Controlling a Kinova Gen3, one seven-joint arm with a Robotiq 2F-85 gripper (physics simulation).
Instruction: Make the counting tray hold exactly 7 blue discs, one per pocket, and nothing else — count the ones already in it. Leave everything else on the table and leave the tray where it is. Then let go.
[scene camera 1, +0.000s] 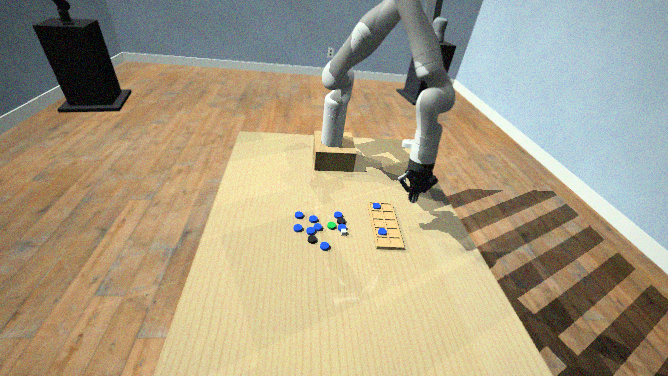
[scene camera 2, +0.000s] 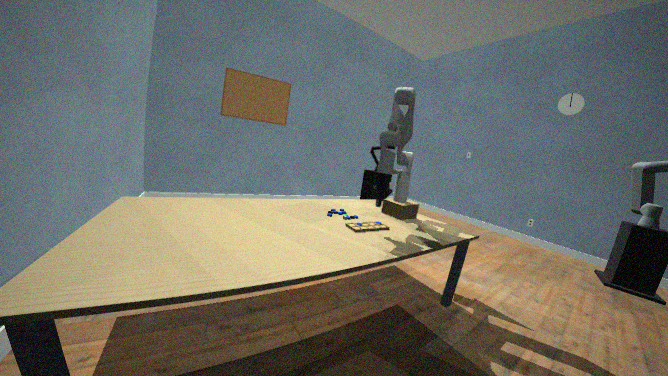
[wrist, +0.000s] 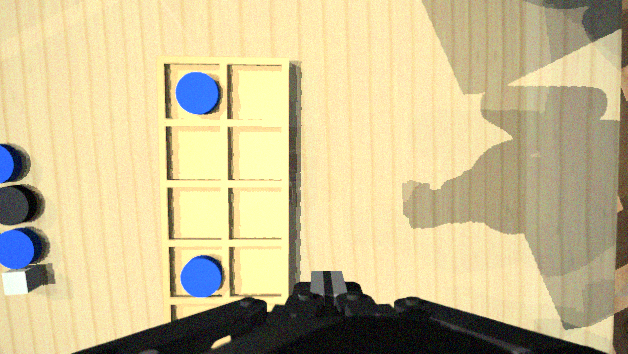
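The wooden counting tray (scene camera 1: 391, 246) (scene camera 2: 373, 229) (wrist: 224, 180) lies on the table with two columns of pockets. It holds two blue discs: one (scene camera 1: 376, 205) (wrist: 201, 276) in the pocket row nearest the arm, one (scene camera 1: 382, 231) (wrist: 197, 93) further along the same column. The other pockets in view are bare. Several loose blue discs (scene camera 1: 313, 218) (scene camera 2: 337, 212) lie in a cluster left of the tray. My gripper (scene camera 1: 412, 200) (scene camera 2: 377, 203) (wrist: 326, 293) is shut and empty, low over the table just past the tray's corner nearest the arm's base.
Among the loose discs are two black discs (scene camera 1: 312, 239) (scene camera 1: 341, 220) (wrist: 12, 205), a green disc (scene camera 1: 331, 225) and a small white cube (scene camera 1: 344, 231) (wrist: 17, 282). The arm's wooden base block (scene camera 1: 335, 159) stands at the table's far end. The table's right edge is close beside the gripper.
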